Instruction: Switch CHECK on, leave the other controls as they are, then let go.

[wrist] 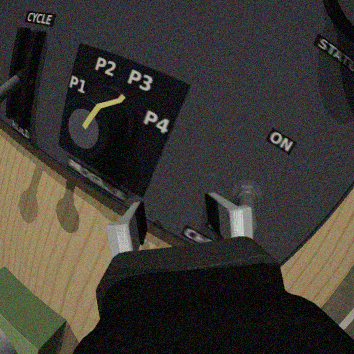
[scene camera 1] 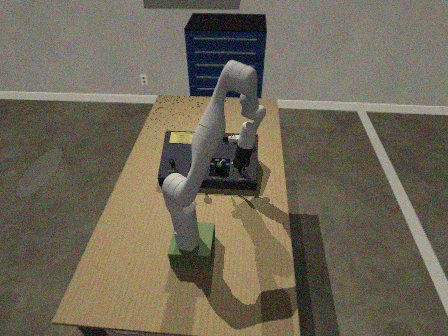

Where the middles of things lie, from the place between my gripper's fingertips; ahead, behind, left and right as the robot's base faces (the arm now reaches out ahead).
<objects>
Right now my hand is 9 cm short of the dark control panel (scene camera 1: 247, 180), 16 cm to the right of it and 1 cm below it.
</objects>
